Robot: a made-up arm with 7 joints.
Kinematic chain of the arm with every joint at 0, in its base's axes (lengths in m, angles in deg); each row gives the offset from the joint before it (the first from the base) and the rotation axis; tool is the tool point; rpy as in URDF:
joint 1: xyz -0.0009 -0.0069 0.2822 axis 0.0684 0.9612 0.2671
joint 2: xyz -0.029 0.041 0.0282 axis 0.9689 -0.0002 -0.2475
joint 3: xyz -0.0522 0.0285 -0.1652 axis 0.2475 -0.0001 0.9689
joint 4: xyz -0.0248 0.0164 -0.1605 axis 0.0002 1 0
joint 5: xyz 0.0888 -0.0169 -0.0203 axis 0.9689 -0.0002 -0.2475
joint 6: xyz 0.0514 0.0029 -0.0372 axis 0.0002 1 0
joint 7: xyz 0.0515 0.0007 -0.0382 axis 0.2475 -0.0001 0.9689
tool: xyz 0.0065 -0.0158 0.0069 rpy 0 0 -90
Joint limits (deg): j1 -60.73..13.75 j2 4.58..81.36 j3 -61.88..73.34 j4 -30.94..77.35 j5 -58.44..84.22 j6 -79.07..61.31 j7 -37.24..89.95
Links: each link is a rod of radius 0.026 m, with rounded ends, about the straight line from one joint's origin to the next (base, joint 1, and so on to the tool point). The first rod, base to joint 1, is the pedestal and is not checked.
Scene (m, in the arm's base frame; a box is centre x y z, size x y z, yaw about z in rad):
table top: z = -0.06
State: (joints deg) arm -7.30 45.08 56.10 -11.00 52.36 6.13 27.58
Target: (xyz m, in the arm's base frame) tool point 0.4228 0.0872 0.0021
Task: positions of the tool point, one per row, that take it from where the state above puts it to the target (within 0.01 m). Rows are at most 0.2 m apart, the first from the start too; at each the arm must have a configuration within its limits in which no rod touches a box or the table.
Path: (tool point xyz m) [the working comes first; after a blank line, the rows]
Joints at the target: -57.43 4.58 19.19 38.96 37.44 4.81 28.37
Straight joint move there: clear.

1: 0.1467 0.4148 0.1254
2: 0.2471 0.3448 0.0422
3: 0.3476 0.2301 0.0006
4: 0.4228 0.0872 0.0021

